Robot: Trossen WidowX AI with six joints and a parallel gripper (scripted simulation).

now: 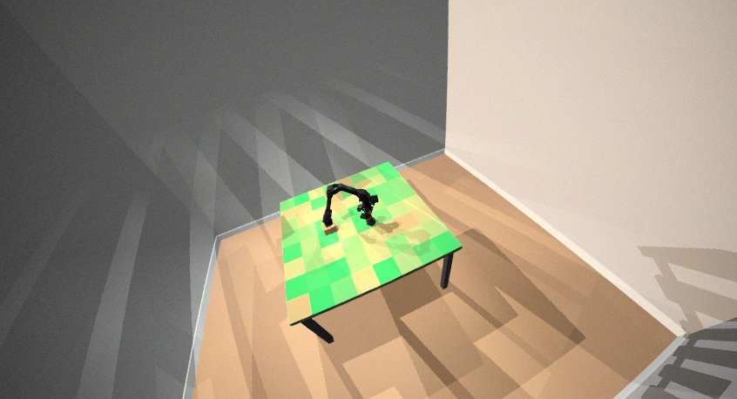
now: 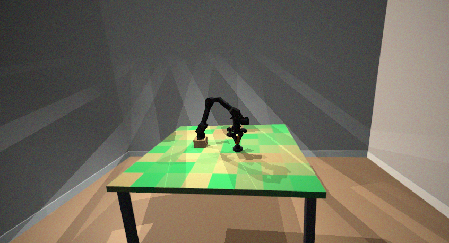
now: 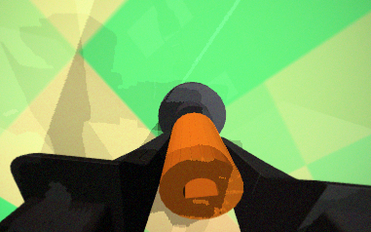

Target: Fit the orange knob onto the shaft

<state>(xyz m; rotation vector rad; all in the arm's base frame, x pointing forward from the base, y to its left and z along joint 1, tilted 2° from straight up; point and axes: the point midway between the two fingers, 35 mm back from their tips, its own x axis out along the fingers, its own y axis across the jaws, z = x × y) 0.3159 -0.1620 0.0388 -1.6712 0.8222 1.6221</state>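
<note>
Now: the orange knob 20 mm above my gripper tip. The rest, counted from my gripper tip: round pedestal 40 mm below.
</note>
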